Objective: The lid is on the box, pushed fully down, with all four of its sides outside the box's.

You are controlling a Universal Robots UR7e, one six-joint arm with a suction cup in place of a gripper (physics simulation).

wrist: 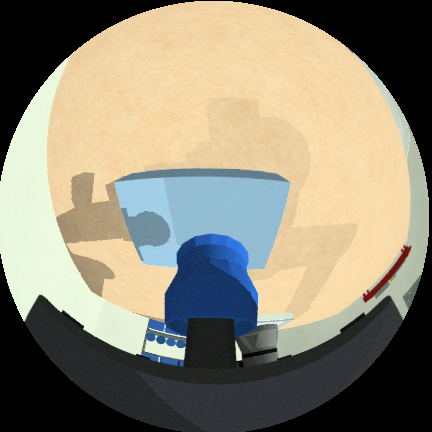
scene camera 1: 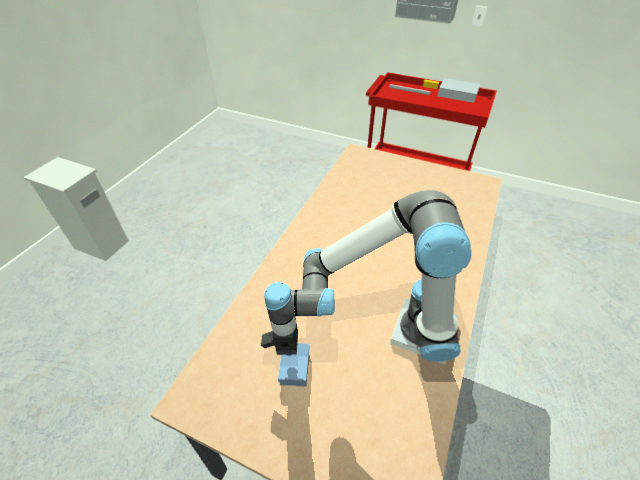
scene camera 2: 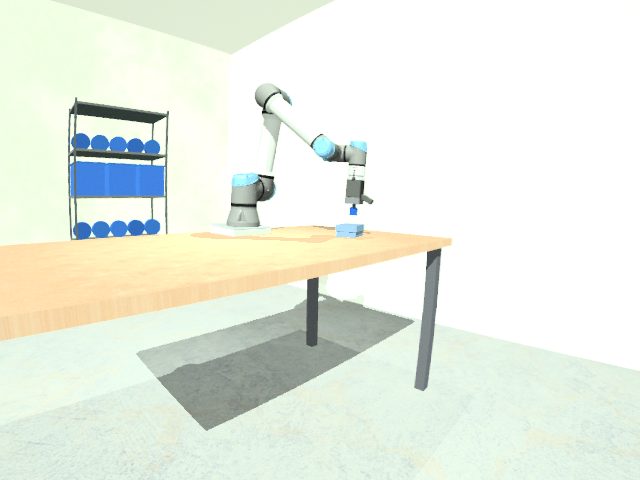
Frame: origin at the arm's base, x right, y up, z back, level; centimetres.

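Where they show: hand, tool point: (wrist: pixel 211 263) (scene camera 2: pixel 353 215); arm's base, link origin: (wrist: pixel 255 330) (scene camera 2: pixel 243 225).
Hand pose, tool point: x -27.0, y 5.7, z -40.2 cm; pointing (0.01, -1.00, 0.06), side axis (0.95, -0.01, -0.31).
Observation:
Things, the pixels of their top centre, and the offset from my tool point. Level surfaces: height alone.
- light-blue lid, top centre: (wrist: pixel 198 233) (scene camera 1: pixel 294 360) (scene camera 2: pixel 350 224) dx -0.7, dy -4.2, dz +1.7 cm
- blue box, top centre: (scene camera 2: pixel 350 225) dx -0.7, dy -4.5, dz +1.8 cm
- wooden table, surface height: dy -9.2 cm
The light-blue lid (scene camera 1: pixel 301 360) (scene camera 2: pixel 349 226) (wrist: pixel 215 205) lies level on the box. It covers the box's top, and its sides stand slightly out past the box in scene camera 2. The lower part of the blue box (scene camera 2: pixel 348 234) shows below the lid's edge there. The wrist view shows the lid's top and one side, with the box hidden below. Whether the lid is fully down, with all four sides outside, cannot be told exactly. My gripper, a dark-blue suction cup (scene camera 2: pixel 353 210) (wrist: pixel 213 245), is open and empty, with a visible gap above the lid.
The box stands on the wooden table (scene camera 1: pixel 217 382) (scene camera 2: pixel 206 263), near its long left edge in scene camera 1. The arm's base plate (scene camera 1: pixel 400 335) (scene camera 2: pixel 222 230) is on the table. A red cart (scene camera 1: pixel 429 110) stands beyond the table. A shelf rack (scene camera 2: pixel 118 111) stands behind the arm in scene camera 2.

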